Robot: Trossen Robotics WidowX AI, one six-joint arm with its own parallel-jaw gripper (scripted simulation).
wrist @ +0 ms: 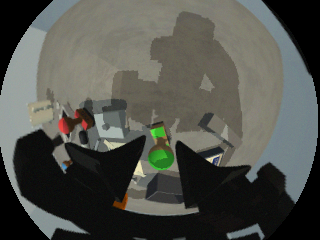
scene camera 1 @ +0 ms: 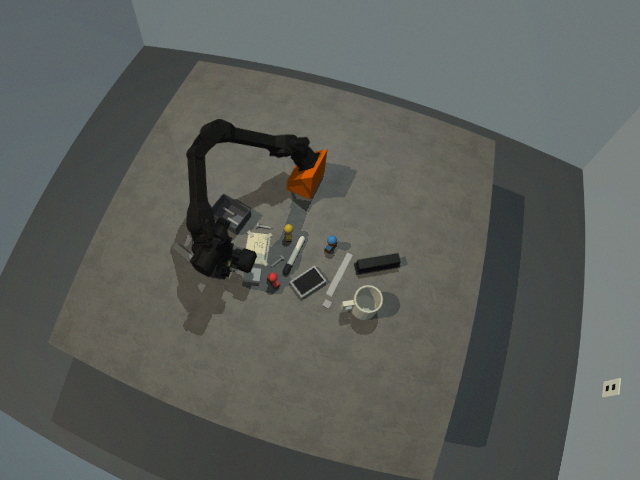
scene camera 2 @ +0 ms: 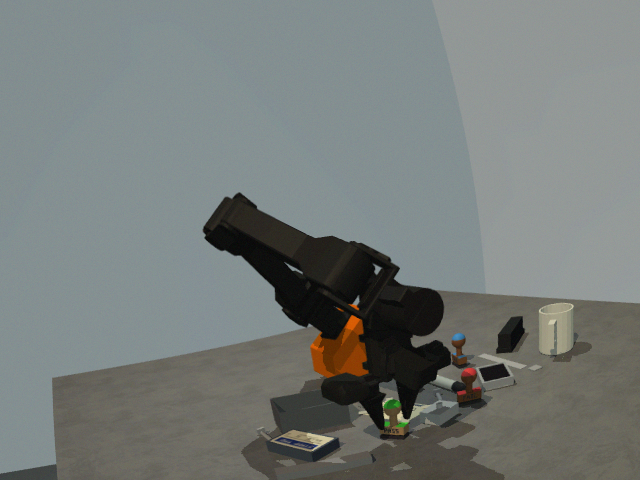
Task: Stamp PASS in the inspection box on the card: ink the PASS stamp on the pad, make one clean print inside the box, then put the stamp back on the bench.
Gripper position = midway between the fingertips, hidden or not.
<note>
I see my gripper (scene camera 2: 394, 424), a grey tray (scene camera 2: 309, 411), a mug (scene camera 2: 556, 321) and a black ink pad (scene camera 2: 497, 375).
The grey tray is seen too in the wrist view (wrist: 166, 189) and in scene camera 1 (scene camera 1: 227, 208). The mug also shows in scene camera 1 (scene camera 1: 368, 299). My gripper is seen too in the wrist view (wrist: 161, 141) and in scene camera 1 (scene camera 1: 227, 263).
</note>
